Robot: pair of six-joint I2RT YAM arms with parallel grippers.
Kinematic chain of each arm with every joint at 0, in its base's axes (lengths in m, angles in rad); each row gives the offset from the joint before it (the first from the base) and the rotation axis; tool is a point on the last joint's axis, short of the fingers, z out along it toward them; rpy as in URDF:
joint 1: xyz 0 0 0.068 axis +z
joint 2: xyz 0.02 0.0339 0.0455 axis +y
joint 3: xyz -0.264 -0.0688 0 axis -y
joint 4: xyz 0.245 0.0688 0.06 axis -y
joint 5: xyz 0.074 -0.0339 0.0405 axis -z
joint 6: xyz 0.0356 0 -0.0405 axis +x
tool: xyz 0 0 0 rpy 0 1.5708 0
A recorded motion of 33 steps. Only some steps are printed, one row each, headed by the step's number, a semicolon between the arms.
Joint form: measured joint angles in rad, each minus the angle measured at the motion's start. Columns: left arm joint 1, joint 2, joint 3, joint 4, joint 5, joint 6; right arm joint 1, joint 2, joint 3, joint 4, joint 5, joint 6.
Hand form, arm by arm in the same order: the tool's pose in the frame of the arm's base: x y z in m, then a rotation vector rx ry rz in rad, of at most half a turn. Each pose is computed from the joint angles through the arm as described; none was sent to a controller.
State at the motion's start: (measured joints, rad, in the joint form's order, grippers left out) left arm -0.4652 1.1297 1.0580 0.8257 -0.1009 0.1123; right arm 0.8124 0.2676 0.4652 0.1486 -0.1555 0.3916
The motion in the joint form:
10: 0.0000 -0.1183 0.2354 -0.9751 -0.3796 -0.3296; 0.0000 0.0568 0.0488 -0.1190 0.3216 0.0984
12: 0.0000 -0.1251 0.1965 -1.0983 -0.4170 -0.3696; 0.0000 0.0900 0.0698 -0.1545 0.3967 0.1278
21: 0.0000 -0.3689 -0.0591 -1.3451 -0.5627 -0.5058; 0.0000 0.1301 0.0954 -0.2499 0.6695 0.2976
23: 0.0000 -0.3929 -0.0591 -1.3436 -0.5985 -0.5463; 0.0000 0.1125 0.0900 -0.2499 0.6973 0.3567
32: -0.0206 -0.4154 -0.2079 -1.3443 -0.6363 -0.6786; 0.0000 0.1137 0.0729 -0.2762 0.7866 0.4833
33: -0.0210 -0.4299 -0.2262 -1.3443 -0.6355 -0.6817; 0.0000 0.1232 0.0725 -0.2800 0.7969 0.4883
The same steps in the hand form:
10: 0.1890 -0.0764 0.4770 -0.2161 1.4406 -0.2124; 0.0769 0.0726 0.3265 -0.0822 1.4215 0.9770
12: 0.1919 -0.0766 0.4526 -0.2371 1.5748 -0.1506; 0.0820 0.0742 0.3267 -0.0051 1.4701 0.9293
21: 0.1446 -0.0480 0.3833 -0.3868 1.7490 0.0004; 0.0907 0.0703 0.3212 0.3294 1.5380 0.8080
23: 0.1385 -0.0439 0.3867 -0.4520 1.7068 -0.0121; 0.0889 0.0671 0.3209 0.4007 1.5154 0.8411
32: 0.1423 -0.0481 0.3416 -0.5389 1.7708 -0.0091; 0.0911 0.0656 0.3123 0.5604 1.5093 0.8427
33: 0.1402 -0.0471 0.3374 -0.5399 1.7736 -0.0098; 0.0925 0.0667 0.3109 0.5693 1.5165 0.8292

